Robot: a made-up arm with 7 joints. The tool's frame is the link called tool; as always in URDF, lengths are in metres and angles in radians.
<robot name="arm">
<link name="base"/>
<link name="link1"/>
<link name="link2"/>
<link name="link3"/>
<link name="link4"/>
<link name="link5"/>
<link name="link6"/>
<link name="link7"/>
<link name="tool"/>
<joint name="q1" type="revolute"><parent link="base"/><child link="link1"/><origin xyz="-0.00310 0.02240 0.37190" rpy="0.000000 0.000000 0.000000"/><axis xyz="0 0 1"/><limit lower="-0.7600" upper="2.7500" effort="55" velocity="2.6"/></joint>
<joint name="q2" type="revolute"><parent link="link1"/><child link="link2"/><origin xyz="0.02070 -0.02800 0.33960" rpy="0.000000 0.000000 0.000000"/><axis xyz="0 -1 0"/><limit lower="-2.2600" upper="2.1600" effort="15" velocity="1"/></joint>
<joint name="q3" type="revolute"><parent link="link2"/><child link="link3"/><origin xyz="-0.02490 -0.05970 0.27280" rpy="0.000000 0.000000 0.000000"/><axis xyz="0 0 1"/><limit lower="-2.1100" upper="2.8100" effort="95" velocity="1.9"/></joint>
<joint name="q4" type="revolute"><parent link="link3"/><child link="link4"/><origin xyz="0.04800 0.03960 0.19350" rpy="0.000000 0.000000 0.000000"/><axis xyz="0 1 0"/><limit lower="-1.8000" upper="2.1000" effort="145" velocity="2.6"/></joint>
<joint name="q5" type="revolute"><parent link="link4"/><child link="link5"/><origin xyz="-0.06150 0.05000 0.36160" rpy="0.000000 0.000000 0.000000"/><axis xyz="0 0 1"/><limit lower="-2.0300" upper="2.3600" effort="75" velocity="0.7"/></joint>
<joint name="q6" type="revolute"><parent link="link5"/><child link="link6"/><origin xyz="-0.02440 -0.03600 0.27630" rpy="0.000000 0.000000 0.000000"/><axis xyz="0 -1 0"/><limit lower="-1.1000" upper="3.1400" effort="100" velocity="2.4"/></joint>
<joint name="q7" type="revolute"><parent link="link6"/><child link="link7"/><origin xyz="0.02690 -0.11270 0.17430" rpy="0.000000 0.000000 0.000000"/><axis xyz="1 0 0"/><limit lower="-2.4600" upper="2.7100" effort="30" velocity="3"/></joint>
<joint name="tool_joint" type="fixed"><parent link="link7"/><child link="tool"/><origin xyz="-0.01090 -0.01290 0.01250" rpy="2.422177 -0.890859 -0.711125"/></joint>
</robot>
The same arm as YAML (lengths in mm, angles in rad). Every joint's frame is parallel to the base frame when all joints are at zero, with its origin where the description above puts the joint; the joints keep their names.
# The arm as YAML. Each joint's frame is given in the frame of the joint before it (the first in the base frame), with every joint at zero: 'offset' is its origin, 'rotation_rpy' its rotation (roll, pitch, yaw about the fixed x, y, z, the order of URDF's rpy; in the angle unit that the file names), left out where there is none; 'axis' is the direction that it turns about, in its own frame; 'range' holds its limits. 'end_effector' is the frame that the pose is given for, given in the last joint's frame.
length_unit: mm
angle_unit: rad
chain:
  - id: q1
    offset: [-3.1, 22.4, 371.9]
    axis: [0.0, 0.0, 1.0]
    range: [-0.76, 2.75]
  - id: q2
    offset: [20.7, -28.0, 339.6]
    axis: [0.0, -1.0, 0.0]
    range: [-2.26, 2.16]
  - id: q3
    offset: [-24.9, -59.7, 272.8]
    axis: [0.0, 0.0, 1.0]
    range: [-2.11, 2.81]
  - id: q4
    offset: [48.0, 39.6, 193.5]
    axis: [0.0, 1.0, 0.0]
    range: [-1.8, 2.1]
  - id: q5
    offset: [-61.5, 50.0, 361.6]
    axis: [0.0, 0.0, 1.0]
    range: [-2.03, 2.36]
  - id: q6
    offset: [-24.4, -36.0, 276.3]
    axis: [0.0, -1.0, 0.0]
    range: [-1.1, 3.14]
  - id: q7
    offset: [26.9, -112.7, 174.3]
    axis: [1.0, 0.0, 0.0]
    range: [-2.46, 2.71]
end_effector:
  offset: [-10.9, -12.9, 12.5]
  rotation_rpy: [2.4222, -0.8909, -0.7111]

